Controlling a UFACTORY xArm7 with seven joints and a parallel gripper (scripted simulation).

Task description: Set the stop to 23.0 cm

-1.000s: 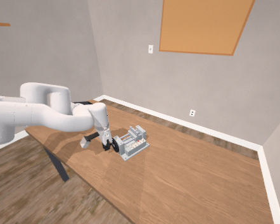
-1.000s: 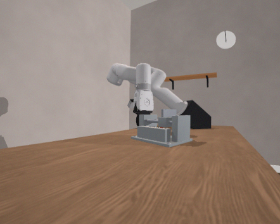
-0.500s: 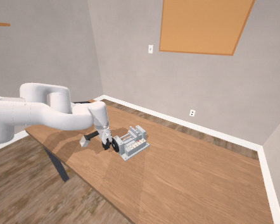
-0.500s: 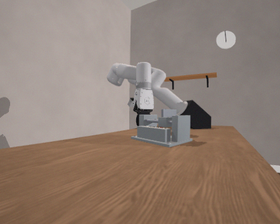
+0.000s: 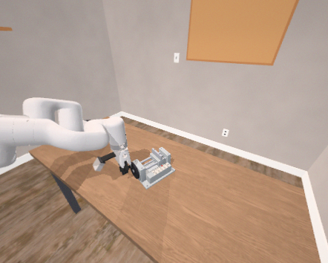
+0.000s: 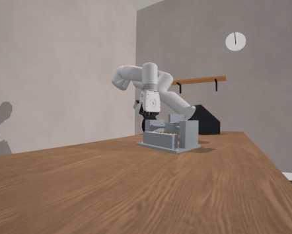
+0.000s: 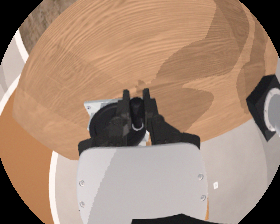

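Right now my hand is 20 mm short of the handwheel and 10 mm to the right of it. Also, from my hand: sliding stop block (150 mm ahead, 120 mm to the left, 10 mm above).
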